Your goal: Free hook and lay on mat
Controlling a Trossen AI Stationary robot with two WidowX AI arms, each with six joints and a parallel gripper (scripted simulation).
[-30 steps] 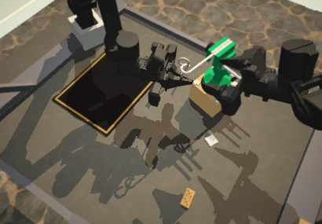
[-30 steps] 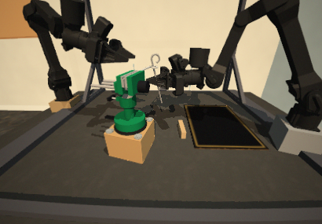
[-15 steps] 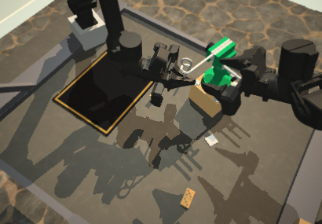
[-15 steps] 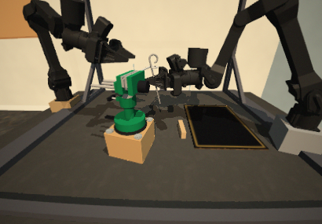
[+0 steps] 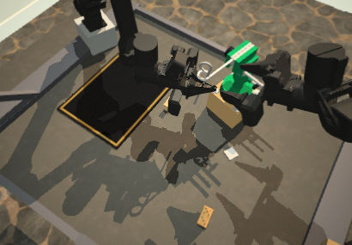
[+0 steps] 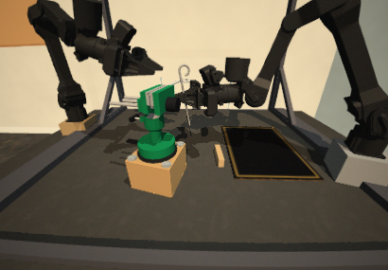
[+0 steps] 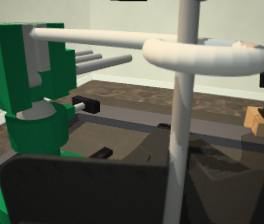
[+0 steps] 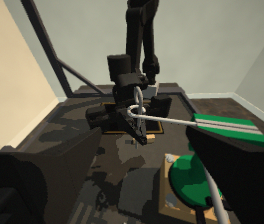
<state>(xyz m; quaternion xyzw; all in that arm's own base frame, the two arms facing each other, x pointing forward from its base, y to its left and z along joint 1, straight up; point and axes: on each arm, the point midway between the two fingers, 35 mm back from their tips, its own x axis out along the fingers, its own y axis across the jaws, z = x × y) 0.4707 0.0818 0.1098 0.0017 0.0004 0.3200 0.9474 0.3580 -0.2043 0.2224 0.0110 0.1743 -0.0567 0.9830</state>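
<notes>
The black mat lies 24 cm to the left of my left hand, 19 cm below it and 11 cm behind it. The rest, counted from my left hand: wooden bar 18 cm below, 11 cm to the left; vise block 15 cm below, 12 cm ahead, 3 cm to the right.
</notes>
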